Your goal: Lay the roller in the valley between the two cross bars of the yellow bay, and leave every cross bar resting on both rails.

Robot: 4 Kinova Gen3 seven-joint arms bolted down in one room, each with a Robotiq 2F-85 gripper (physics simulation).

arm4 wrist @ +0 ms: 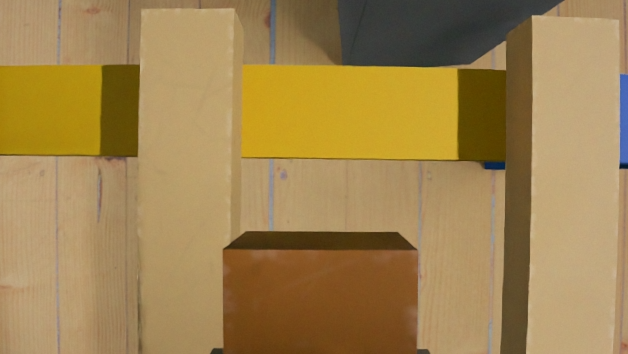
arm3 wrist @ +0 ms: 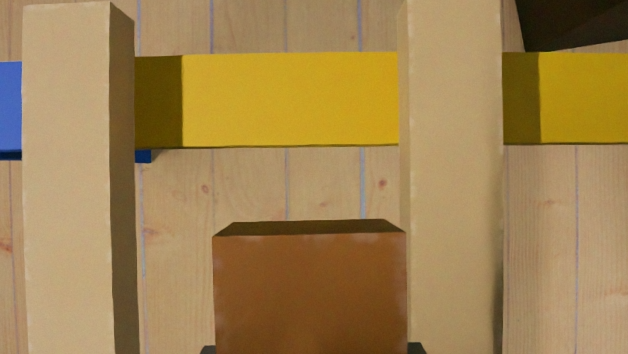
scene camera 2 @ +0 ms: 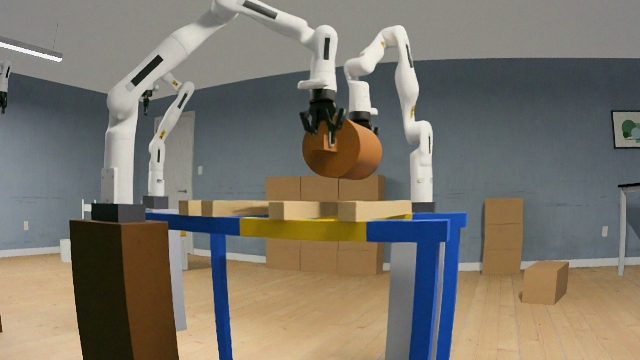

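The orange-brown roller (scene camera 2: 367, 152) hangs level above the frame, clear of the cross bars. Its end block (arm3 wrist: 310, 290) (arm4 wrist: 320, 300) shows in both wrist views. My arm3 gripper (arm3 wrist: 312, 348) and my arm4 gripper (arm4 wrist: 320, 351) are shut on these blocks. In the scene view the front arm's gripper (scene camera 2: 330, 135) holds the near end; the rear one is partly hidden. Two cross bars, the left (arm3 wrist: 70, 200) (arm4 wrist: 185, 200) (scene camera 2: 295, 210) and the right (arm3 wrist: 455, 200) (arm4 wrist: 572, 200) (scene camera 2: 372, 211), lie over the yellow rail sections (arm3 wrist: 290, 100) (arm4 wrist: 350, 112) (scene camera 2: 300, 229), apart from each other.
More cross bars (scene camera 2: 235, 208) lie on the left part of the blue frame (scene camera 2: 425, 231). A dark pedestal (arm3 wrist: 575, 25) and a grey pedestal (arm4 wrist: 415, 35) stand beyond the rails. Another arm (scene camera 2: 157, 150) stands at the back left. Cardboard boxes (scene camera 2: 502, 235) stand by the wall.
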